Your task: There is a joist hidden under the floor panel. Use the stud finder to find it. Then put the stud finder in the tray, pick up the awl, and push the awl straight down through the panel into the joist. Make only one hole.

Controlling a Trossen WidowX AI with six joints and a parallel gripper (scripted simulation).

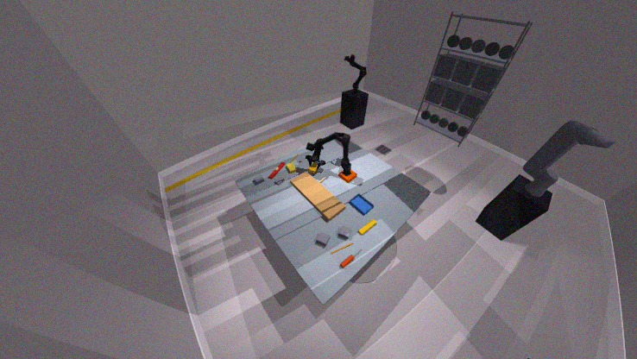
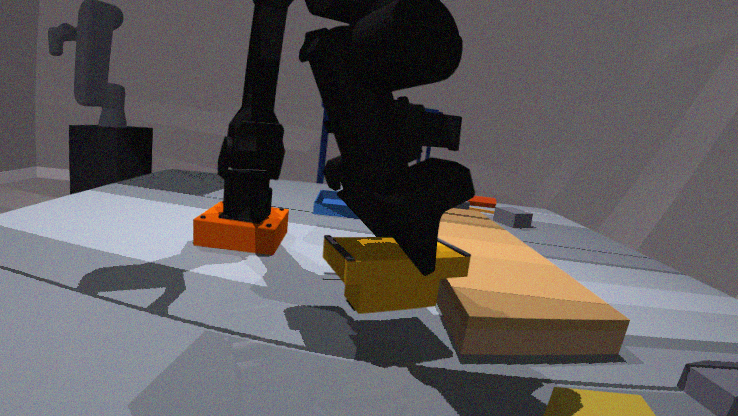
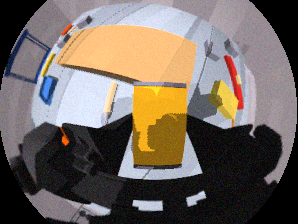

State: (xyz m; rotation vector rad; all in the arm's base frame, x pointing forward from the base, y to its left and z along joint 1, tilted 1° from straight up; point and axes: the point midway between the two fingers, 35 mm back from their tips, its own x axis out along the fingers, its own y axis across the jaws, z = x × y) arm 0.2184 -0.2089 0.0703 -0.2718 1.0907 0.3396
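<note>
My gripper tip is now 30 mm past the yellow stud finder, 30 mm above it and 10 mm to the left of it. Also, from my gripper tip: awl: 110 mm to the left, 70 mm below, 40 mm behind; green square light: 40 mm below, 40 mm behind, 20 mm to the right; yellow block: 190 mm to the right, 130 mm ahead, 60 mm below.
</note>
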